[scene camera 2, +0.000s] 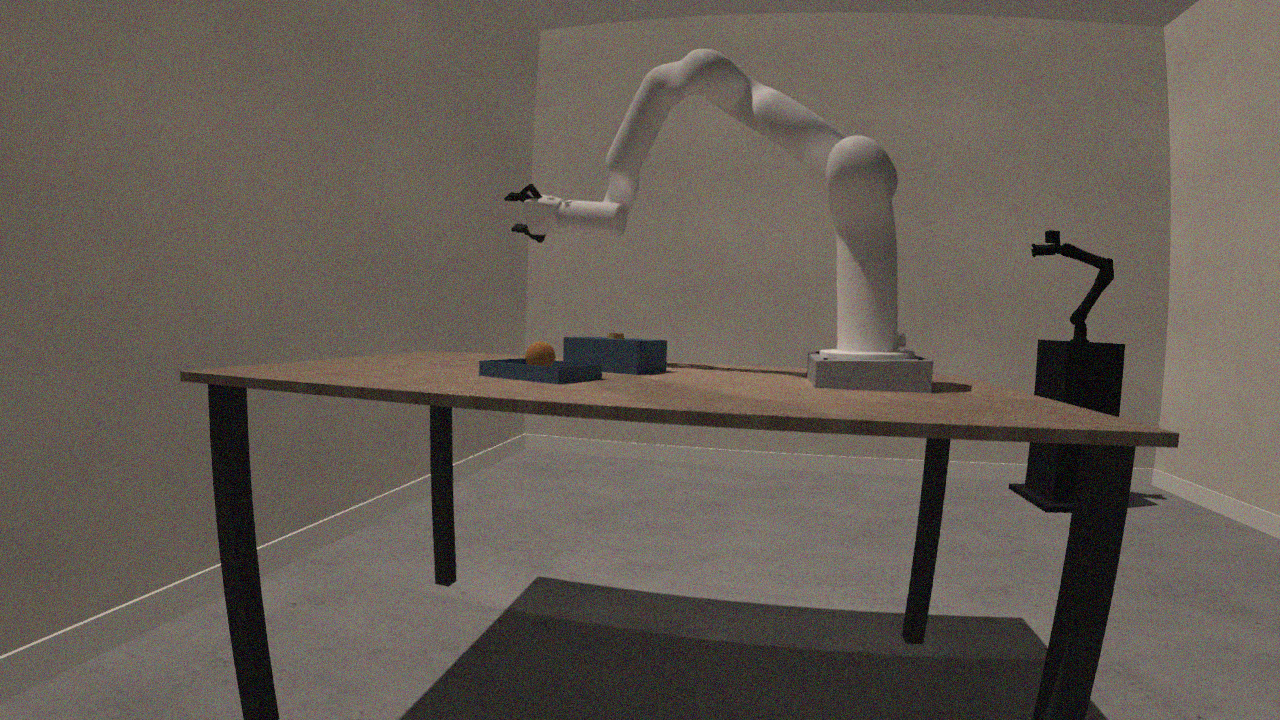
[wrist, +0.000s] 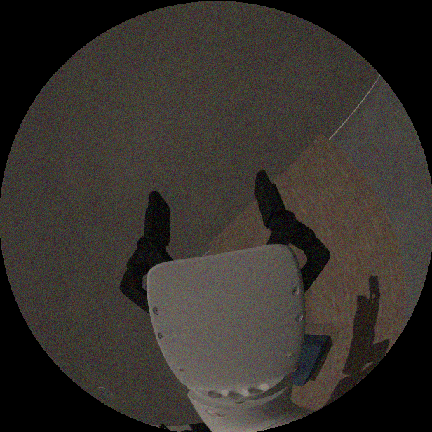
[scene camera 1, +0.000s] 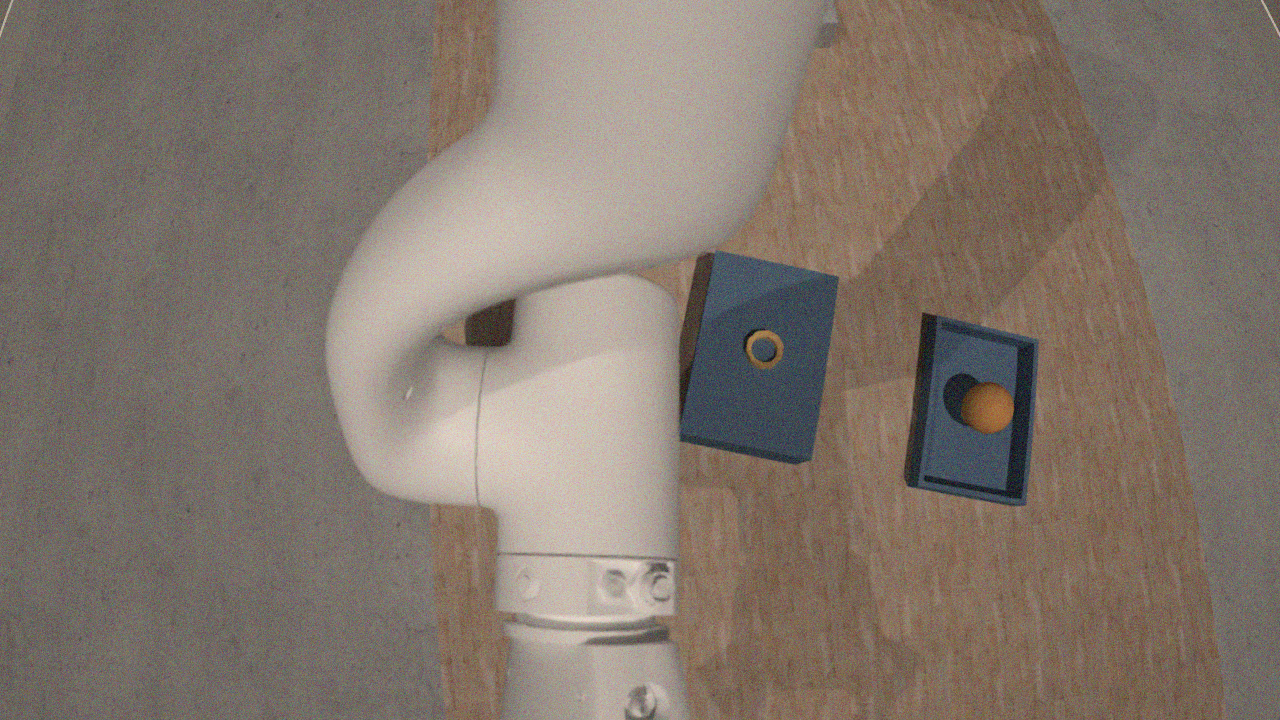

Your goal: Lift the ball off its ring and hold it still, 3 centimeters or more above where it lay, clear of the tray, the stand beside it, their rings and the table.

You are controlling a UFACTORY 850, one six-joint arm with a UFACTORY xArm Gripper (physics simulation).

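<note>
An orange ball [scene camera 1: 987, 408] [scene camera 2: 539, 353] sits inside the shallow blue tray [scene camera 1: 966, 463] [scene camera 2: 572, 374]; its own ring is hidden under it. Beside the tray is a taller blue stand [scene camera 1: 760, 411] [scene camera 2: 613, 356] with an orange-yellow ring [scene camera 1: 765, 363] [scene camera 2: 615, 335] on top. My gripper [scene camera 2: 512, 213] [wrist: 208, 188] is open, with nothing between its black fingers. It points sideways, high above the table and well above the ball. In scene camera 1 the fingers do not show. The wrist view does not show the ball.
The wooden table [scene camera 1: 939, 608] [scene camera 2: 358, 380] [wrist: 350, 225] carries the arm's grey base [scene camera 2: 868, 372]. Part of a blue box [wrist: 311, 357] shows beside the gripper body; I cannot tell whether it is tray or stand. A black pedestal [scene camera 2: 1078, 376] with a small arm stands beyond the table.
</note>
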